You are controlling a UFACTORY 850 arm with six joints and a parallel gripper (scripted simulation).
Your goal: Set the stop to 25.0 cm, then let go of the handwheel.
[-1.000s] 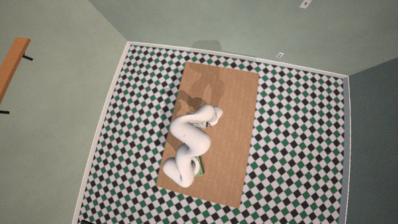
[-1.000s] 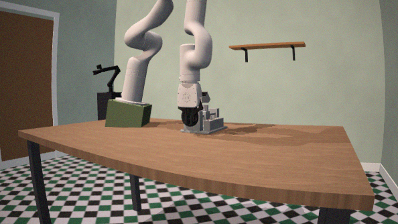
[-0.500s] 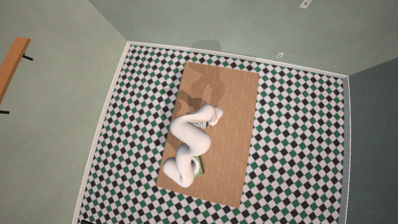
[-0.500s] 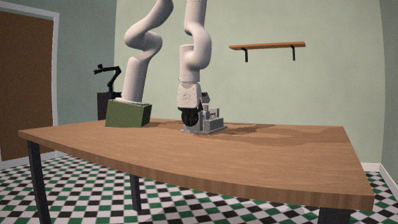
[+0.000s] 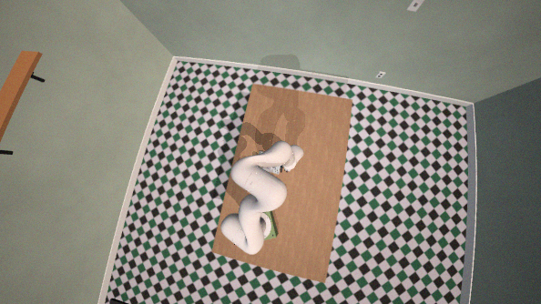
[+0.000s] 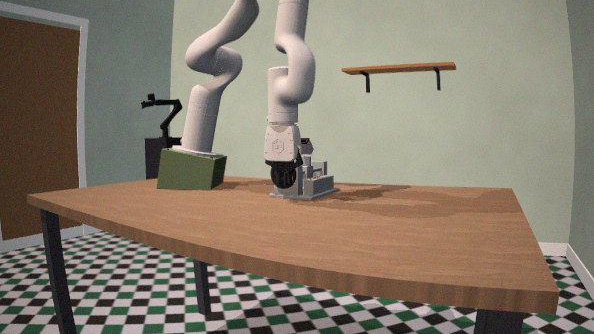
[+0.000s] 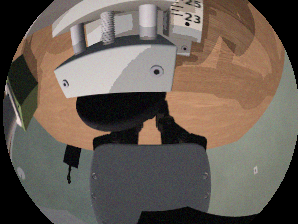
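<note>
My gripper is now 20 mm to the right of the handwheel.
</note>
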